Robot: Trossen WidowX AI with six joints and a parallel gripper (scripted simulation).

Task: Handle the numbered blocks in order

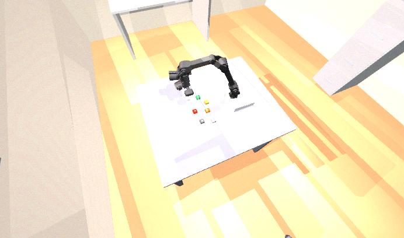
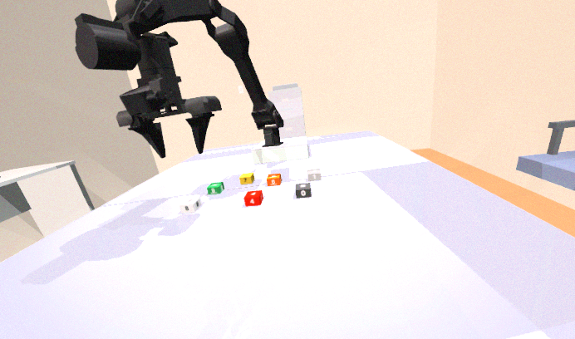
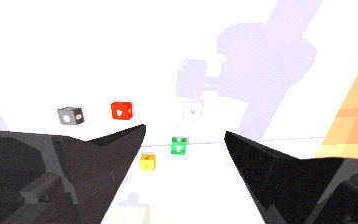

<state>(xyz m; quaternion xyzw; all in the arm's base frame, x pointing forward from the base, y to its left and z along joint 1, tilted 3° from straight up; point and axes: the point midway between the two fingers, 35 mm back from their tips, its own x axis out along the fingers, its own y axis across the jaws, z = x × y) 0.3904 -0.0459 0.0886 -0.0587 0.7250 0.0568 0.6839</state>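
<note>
My gripper tip is 8 cm past the dark grey block, 22 cm to the right of it and 11 cm above it. From my gripper tip the other things lie so: white block (1 cm behind, 2 cm to the right, 11 cm below); then red block (4 cm behind, 12 cm to the left, 11 cm below); then green block (9 cm behind, 2 cm to the right, 11 cm below).
</note>
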